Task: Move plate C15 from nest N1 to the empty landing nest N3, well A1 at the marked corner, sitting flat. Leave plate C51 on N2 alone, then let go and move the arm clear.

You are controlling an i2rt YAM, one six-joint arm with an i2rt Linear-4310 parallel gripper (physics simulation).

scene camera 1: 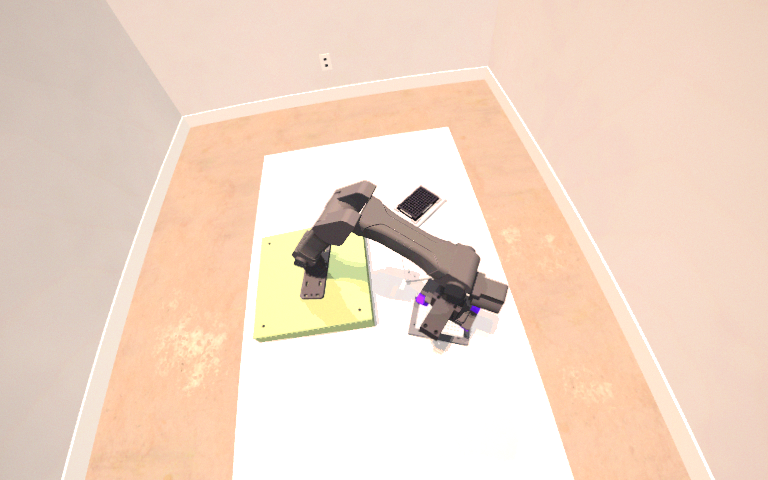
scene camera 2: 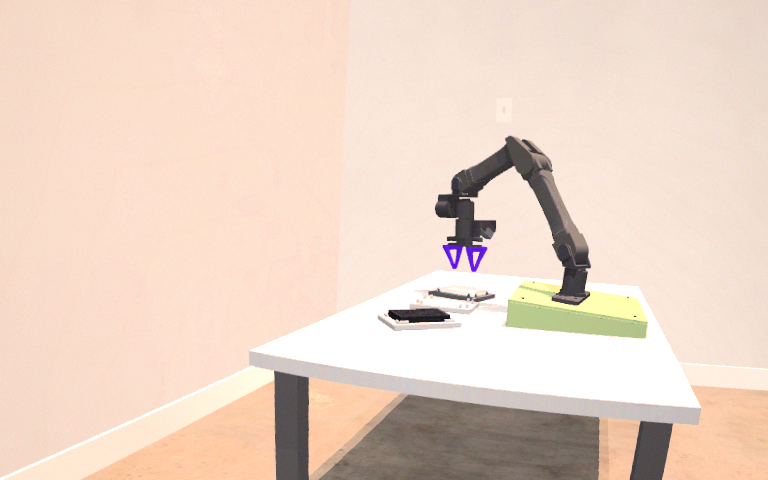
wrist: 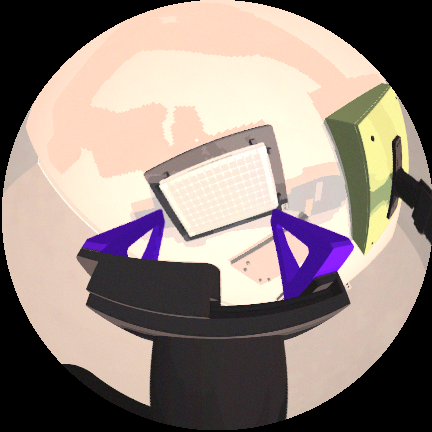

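Note:
My gripper (scene camera 1: 444, 312) (scene camera 2: 463, 269) (wrist: 217, 214) is open and empty, purple fingers pointing down, above the white plate. The white plate (scene camera 1: 454, 329) (scene camera 2: 459, 290) (wrist: 220, 190) sits in a dark grey nest (scene camera 1: 412, 327) (wrist: 215, 148); in the wrist view it lies between and beyond the fingertips. A black plate (scene camera 1: 419, 202) (scene camera 2: 419, 314) sits on a white nest (scene camera 2: 419, 325). A pale empty nest (scene camera 2: 444, 305) (wrist: 257, 265) lies between them, partly hidden by the arm in scene camera 1. Plate and nest labels and the marked corners are not legible.
The arm stands on a yellow-green base block (scene camera 1: 283, 294) (scene camera 2: 572, 325) (wrist: 385, 165) beside the nests. Everything stands on a white table (scene camera 1: 368, 396) (scene camera 2: 509, 367). The arm reaches over the table between the black plate and the base block.

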